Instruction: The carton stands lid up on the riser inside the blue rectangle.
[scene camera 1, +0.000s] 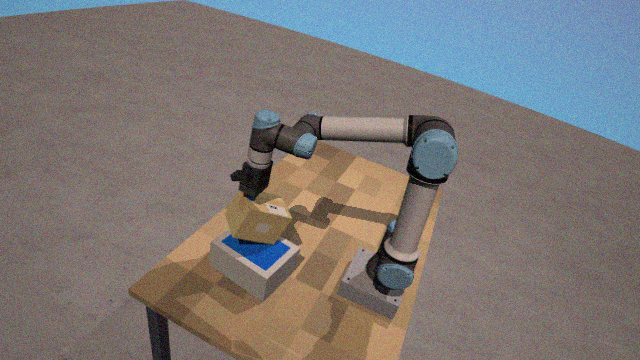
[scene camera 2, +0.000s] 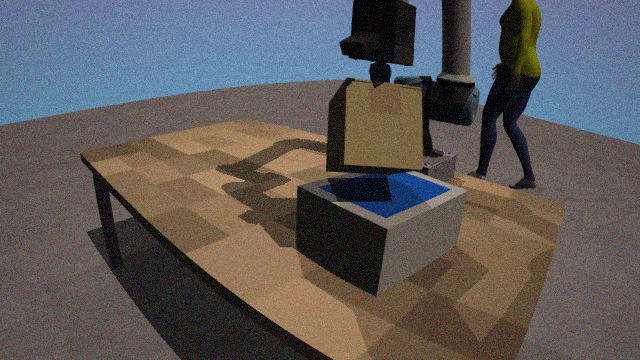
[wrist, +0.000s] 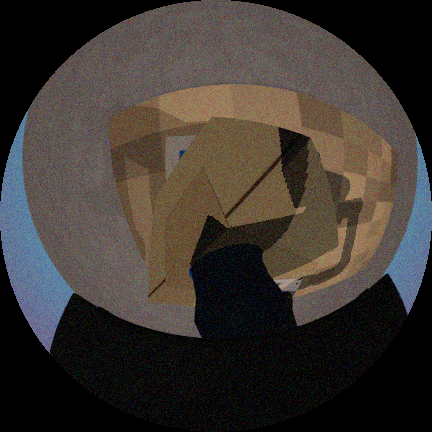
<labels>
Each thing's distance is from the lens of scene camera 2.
cardboard carton (scene camera 2: 374, 127): 55 cm
grey riser (scene camera 2: 374, 230): 54 cm
</labels>
